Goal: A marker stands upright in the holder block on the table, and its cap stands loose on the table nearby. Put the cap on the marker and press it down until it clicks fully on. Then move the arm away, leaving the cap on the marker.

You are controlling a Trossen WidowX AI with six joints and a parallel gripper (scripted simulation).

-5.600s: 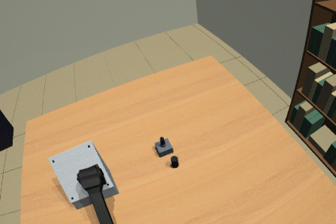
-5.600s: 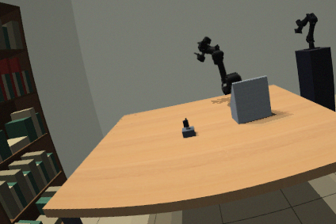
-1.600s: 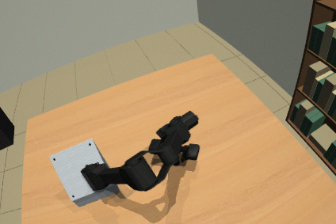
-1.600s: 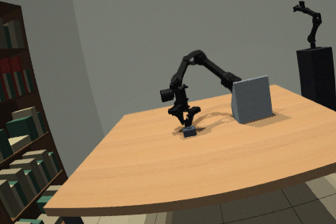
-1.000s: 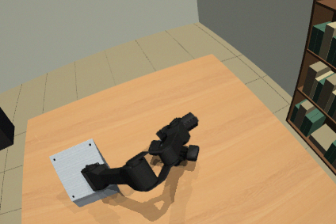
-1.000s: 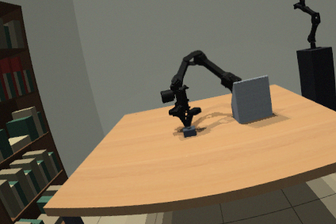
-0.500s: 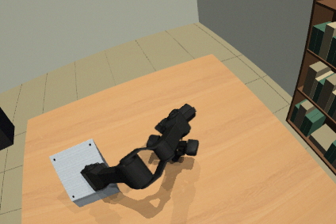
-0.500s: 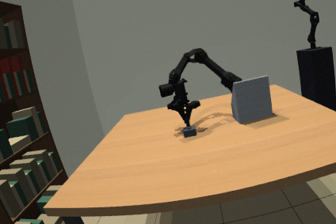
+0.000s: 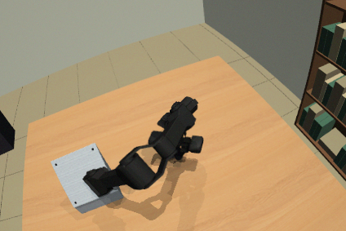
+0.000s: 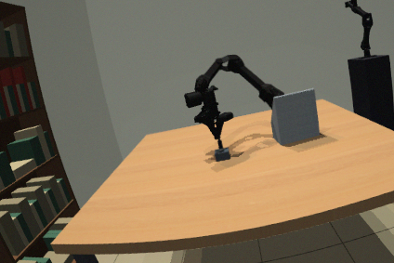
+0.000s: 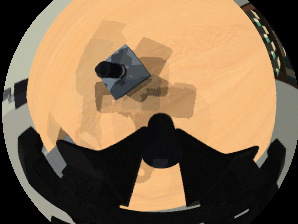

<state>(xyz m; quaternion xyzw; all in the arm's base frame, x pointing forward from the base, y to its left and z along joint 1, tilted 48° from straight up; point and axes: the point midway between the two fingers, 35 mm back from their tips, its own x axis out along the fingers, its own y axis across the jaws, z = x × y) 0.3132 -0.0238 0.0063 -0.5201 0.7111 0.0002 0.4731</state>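
My gripper tip is now 8 cm to the right of the blue-grey holder block and 6 cm above it. The rest, counted from my gripper tip: dark marker cap 1 cm above.
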